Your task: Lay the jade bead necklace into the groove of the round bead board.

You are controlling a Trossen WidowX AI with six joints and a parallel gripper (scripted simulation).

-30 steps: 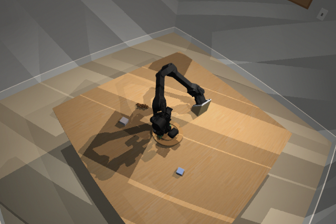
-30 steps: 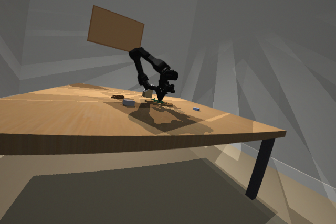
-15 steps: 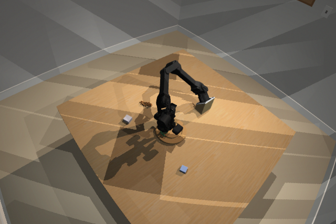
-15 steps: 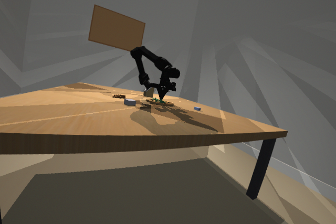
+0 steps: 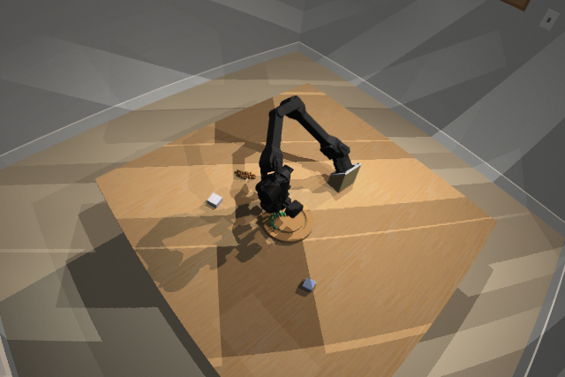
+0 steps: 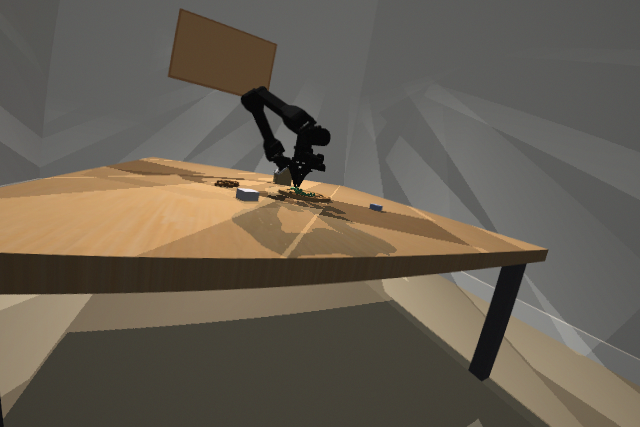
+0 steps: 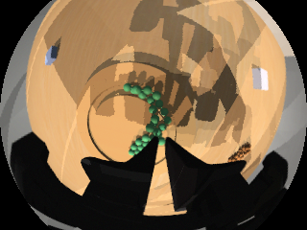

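Right now the round wooden bead board is 40 mm to the left of my gripper tip, 30 mm behind it and 20 mm below it. From my gripper tip the other things lie so: blue block 300 mm to the left, 70 mm ahead, 20 mm below; pale grey block 180 mm ahead, 170 mm to the right, 20 mm below.
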